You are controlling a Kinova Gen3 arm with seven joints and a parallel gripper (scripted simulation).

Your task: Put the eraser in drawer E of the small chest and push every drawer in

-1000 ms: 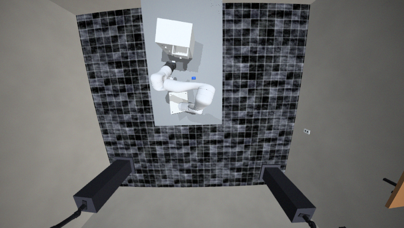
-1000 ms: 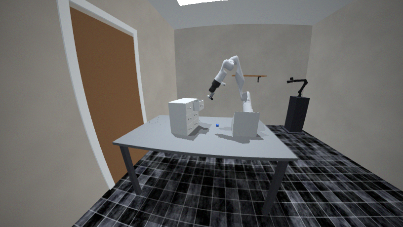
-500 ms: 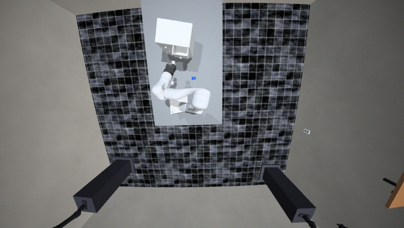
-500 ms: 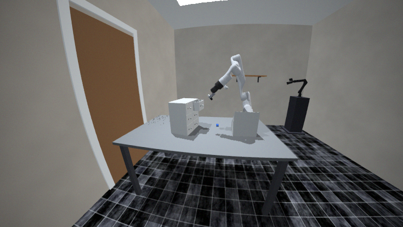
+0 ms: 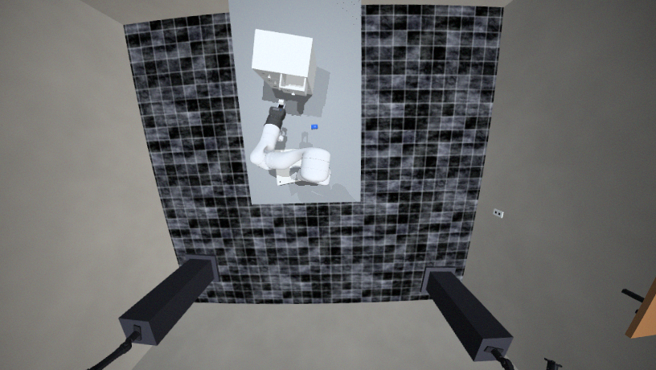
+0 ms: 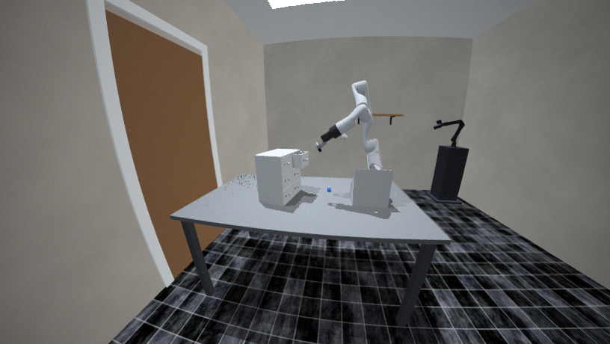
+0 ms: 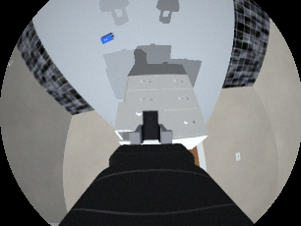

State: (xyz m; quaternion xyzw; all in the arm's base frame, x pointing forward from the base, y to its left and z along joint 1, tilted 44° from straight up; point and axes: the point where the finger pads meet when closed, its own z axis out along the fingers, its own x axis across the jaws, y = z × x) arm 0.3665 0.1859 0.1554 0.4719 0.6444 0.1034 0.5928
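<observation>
My hand is 1 cm short of the black-and-white piece. Also, from my hand: blue block (36 cm below, 14 cm to the right, 6 cm behind); drawer (34 cm below, 28 cm ahead, 8 cm to the left).
</observation>
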